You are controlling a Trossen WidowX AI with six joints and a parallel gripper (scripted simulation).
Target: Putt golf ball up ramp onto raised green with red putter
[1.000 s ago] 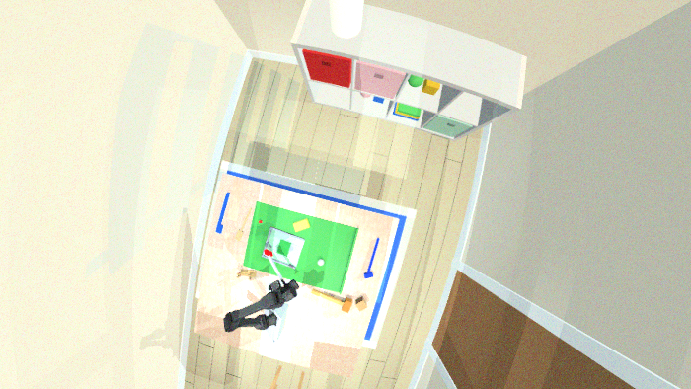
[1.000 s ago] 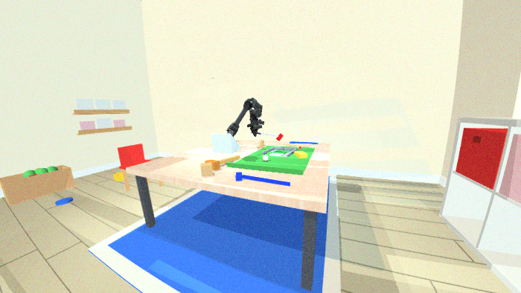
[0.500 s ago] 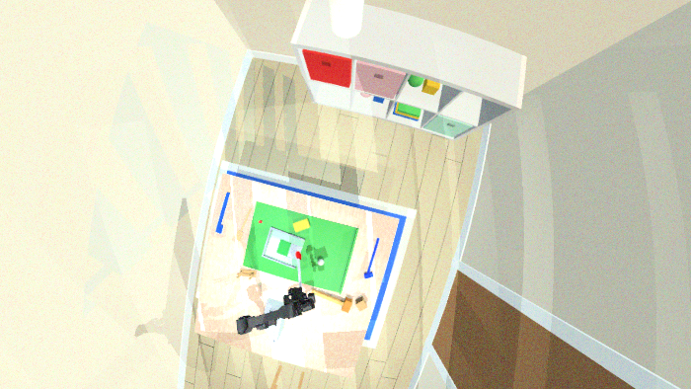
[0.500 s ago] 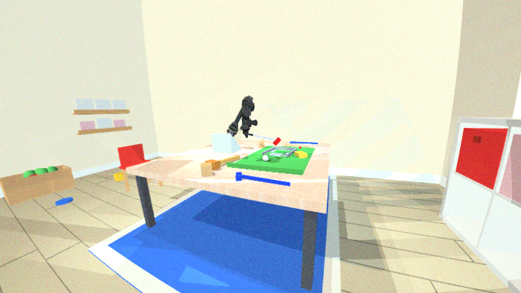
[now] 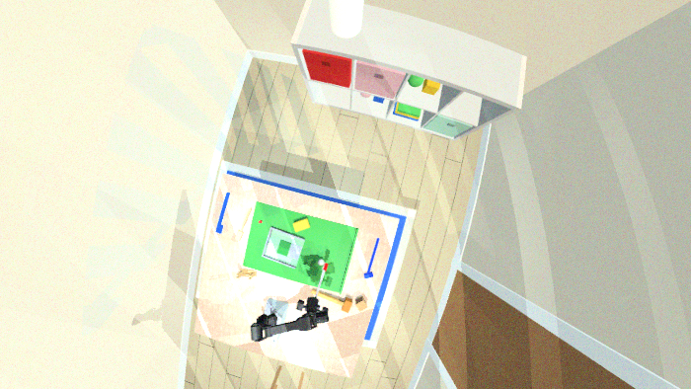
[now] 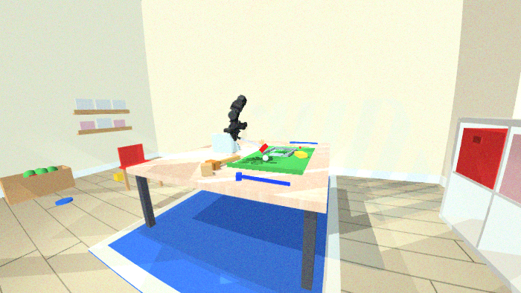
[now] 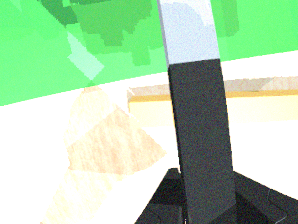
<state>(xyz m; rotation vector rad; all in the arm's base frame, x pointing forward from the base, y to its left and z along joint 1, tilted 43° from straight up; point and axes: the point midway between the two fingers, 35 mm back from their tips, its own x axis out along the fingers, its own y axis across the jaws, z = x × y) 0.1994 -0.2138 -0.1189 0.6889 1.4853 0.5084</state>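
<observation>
The red putter is 120 mm ahead of my gripper tip, 10 mm to the right of it and 10 mm below it. The rest, counted from my gripper tip: white golf ball (220 mm ahead, 120 mm below, 10 mm to the left); yellow block (440 mm ahead, 190 mm to the left, 120 mm below); red marker (480 mm to the left, 400 mm ahead, 130 mm below).
</observation>
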